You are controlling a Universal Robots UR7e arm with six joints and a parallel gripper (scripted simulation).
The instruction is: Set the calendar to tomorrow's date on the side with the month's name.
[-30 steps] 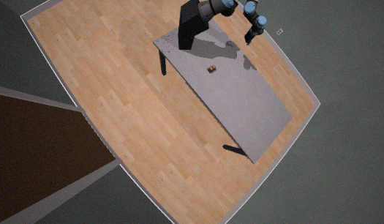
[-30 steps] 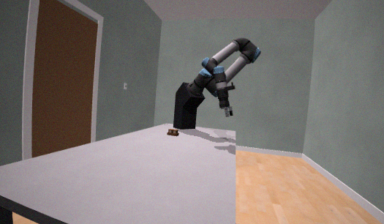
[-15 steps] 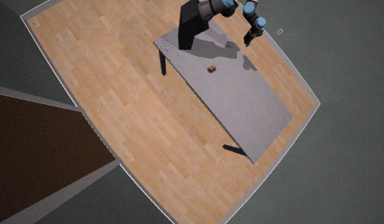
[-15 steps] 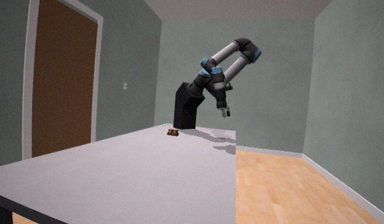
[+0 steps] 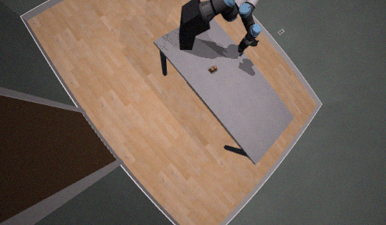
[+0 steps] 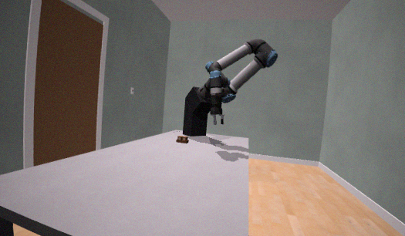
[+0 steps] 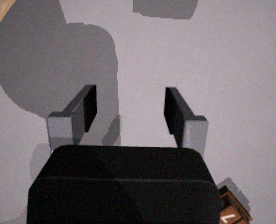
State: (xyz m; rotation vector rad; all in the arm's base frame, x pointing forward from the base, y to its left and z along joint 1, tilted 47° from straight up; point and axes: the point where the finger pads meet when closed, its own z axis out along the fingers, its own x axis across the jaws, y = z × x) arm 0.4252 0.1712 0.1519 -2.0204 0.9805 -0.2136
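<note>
The brown wooden cube is 3 cm behind my hand, 28 cm to the right of it and 15 cm below it. Also, from my hand: calendar tray 3 cm behind, 26 cm to the right, 17 cm below.
</note>
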